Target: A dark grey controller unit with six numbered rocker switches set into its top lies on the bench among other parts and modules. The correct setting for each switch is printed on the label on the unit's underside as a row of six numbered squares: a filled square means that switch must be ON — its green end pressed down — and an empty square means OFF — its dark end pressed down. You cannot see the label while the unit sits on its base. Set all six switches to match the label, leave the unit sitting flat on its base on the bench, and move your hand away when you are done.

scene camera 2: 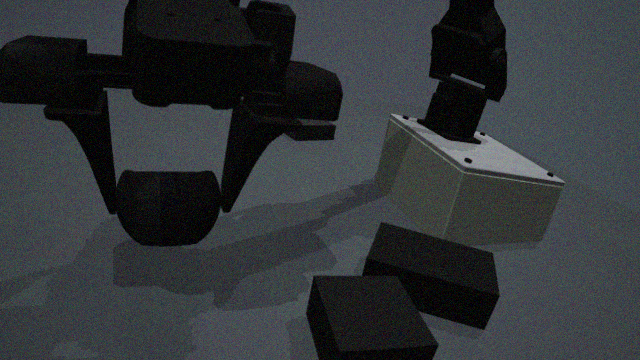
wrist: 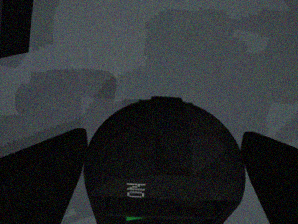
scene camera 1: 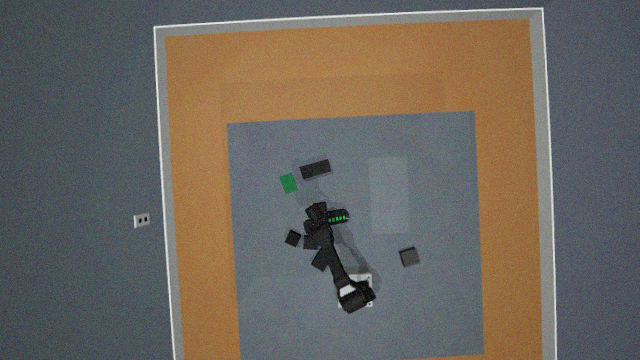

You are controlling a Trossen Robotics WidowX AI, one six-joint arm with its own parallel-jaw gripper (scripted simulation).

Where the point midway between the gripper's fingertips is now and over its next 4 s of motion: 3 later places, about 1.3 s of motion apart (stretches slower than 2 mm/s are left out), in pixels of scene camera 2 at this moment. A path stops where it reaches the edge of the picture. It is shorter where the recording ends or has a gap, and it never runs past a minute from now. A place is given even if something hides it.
The gripper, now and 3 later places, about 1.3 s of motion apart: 170,211; 171,259; 165,232; 161,132
